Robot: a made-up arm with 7 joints. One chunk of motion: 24 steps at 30 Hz.
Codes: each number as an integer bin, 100 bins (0 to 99) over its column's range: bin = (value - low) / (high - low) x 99, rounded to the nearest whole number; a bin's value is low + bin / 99 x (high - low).
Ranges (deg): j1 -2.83..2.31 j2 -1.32..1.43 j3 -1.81..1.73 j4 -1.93..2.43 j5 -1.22..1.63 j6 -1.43..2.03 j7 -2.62..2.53
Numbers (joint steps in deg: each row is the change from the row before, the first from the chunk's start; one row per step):
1: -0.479 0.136 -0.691 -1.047 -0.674 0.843 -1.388
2: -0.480 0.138 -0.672 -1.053 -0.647 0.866 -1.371
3: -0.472 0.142 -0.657 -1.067 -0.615 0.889 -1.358
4: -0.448 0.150 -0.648 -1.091 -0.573 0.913 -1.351
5: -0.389 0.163 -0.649 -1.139 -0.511 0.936 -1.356
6: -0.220 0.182 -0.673 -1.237 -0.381 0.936 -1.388
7: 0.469 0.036 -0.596 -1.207 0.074 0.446 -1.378
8: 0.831 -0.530 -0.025 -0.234 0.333 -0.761 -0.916
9: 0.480 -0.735 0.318 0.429 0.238 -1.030 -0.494
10: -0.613 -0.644 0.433 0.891 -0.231 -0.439 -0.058
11: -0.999 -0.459 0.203 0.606 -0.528 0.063 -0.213
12: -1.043 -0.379 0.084 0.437 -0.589 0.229 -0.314
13: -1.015 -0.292 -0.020 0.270 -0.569 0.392 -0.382
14: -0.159 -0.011 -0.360 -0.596 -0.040 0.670 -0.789
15: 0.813 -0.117 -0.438 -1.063 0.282 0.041 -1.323
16: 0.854 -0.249 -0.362 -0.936 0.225 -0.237 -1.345
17: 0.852 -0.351 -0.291 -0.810 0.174 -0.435 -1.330
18: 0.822 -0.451 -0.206 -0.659 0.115 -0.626 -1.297
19: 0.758 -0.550 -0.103 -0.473 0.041 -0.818 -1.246
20: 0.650 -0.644 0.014 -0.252 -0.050 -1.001 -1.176
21: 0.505 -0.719 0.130 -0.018 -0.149 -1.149 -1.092
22: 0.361 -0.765 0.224 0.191 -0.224 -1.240 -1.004
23: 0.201 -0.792 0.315 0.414 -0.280 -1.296 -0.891
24: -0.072 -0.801 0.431 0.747 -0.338 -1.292 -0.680
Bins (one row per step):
1: 45 52 31 20 19 65 24
2: 45 52 32 20 20 66 24
3: 45 53 32 20 21 66 24
4: 46 53 32 19 22 67 24
5: 47 53 32 18 25 68 24
6: 50 54 32 16 29 68 24
7: 64 49 34 16 45 54 24
8: 71 28 50 39 54 19 33
9: 64 21 60 54 51 11 41
10: 43 24 63 64 34 28 49
11: 35 31 56 58 24 43 46
12: 34 34 53 54 22 47 44
13: 35 37 50 50 23 52 43
14: 51 47 41 30 41 60 35
15: 70 43 38 20 52 42 25
16: 71 39 40 23 50 34 25
17: 71 35 42 25 48 28 25
18: 70 31 45 29 46 23 25
19: 69 28 48 33 44 18 26
20: 67 24 51 38 41 12 28
21: 64 22 54 43 37 8 29
22: 61 20 57 48 35 5 31
23: 58 19 59 53 33 4 33
24: 53 19 63 61 31 4 37

